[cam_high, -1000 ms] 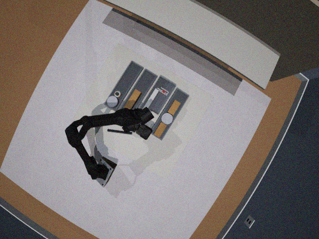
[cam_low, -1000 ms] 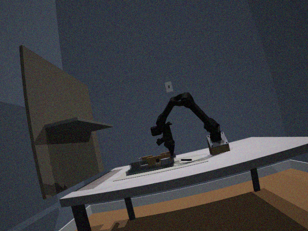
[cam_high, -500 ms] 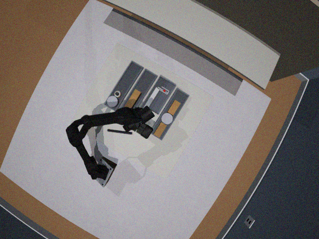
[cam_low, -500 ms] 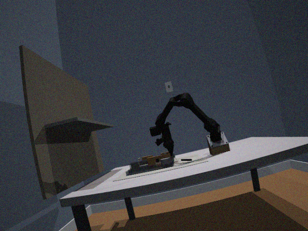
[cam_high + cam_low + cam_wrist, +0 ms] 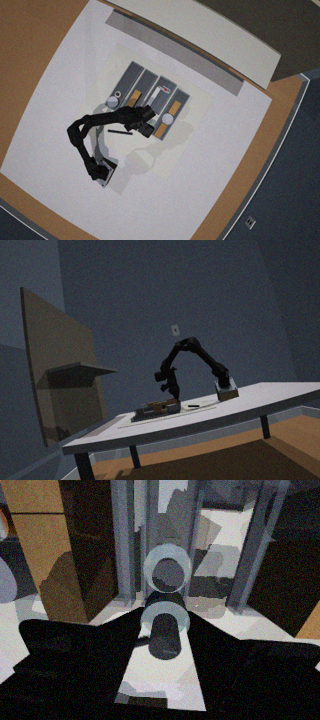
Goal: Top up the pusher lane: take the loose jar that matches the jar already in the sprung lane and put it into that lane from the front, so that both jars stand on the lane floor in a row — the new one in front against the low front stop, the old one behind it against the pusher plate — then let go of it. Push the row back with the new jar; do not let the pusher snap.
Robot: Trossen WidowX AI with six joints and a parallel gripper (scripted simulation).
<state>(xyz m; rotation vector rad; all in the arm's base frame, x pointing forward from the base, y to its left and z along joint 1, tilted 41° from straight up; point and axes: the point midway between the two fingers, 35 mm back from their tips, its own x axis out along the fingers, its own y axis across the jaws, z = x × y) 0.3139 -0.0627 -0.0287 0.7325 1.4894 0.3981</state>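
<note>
Right now the black bar is 80 mm behind my gripper tip, 70 mm to the left of it and 40 mm below it. Round my gripper tip: wall shelf 520 mm ahead, 60 mm to the right, 320 mm above; red mark 220 mm ahead, 80 mm to the right, 20 mm above.
</note>
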